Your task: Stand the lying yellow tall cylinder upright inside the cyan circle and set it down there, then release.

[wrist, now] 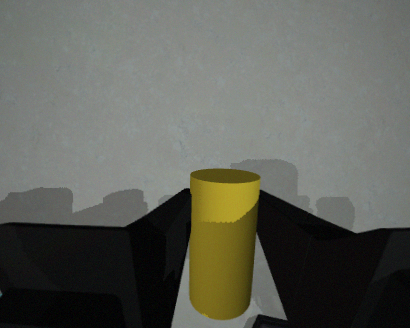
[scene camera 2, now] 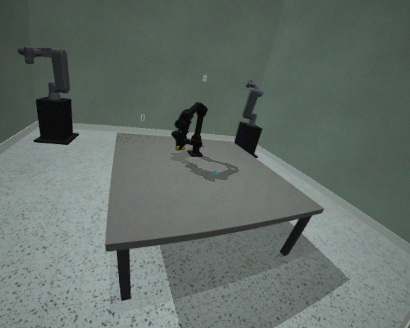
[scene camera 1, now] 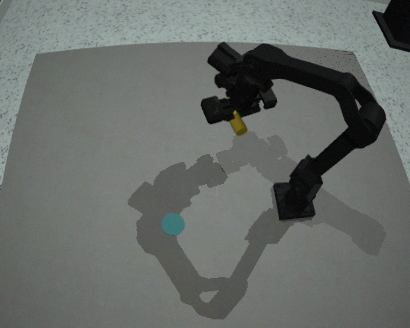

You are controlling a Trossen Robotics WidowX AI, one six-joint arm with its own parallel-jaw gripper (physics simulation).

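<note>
The yellow tall cylinder is held between the fingers of my gripper, which is shut on it. The cylinder is off the table and not upright; its long axis runs up the wrist view, with one end face showing at the top. The cyan circle lies flat on the table, well away from the cylinder, toward the lower left in scene camera 1. The arm's shadow reaches it. The fingers hide part of the cylinder in scene camera 1.
The arm's base stands on the grey table, to the right of the circle in scene camera 1. Two other grey arms stand on black pedestals on the floor beyond the table.
</note>
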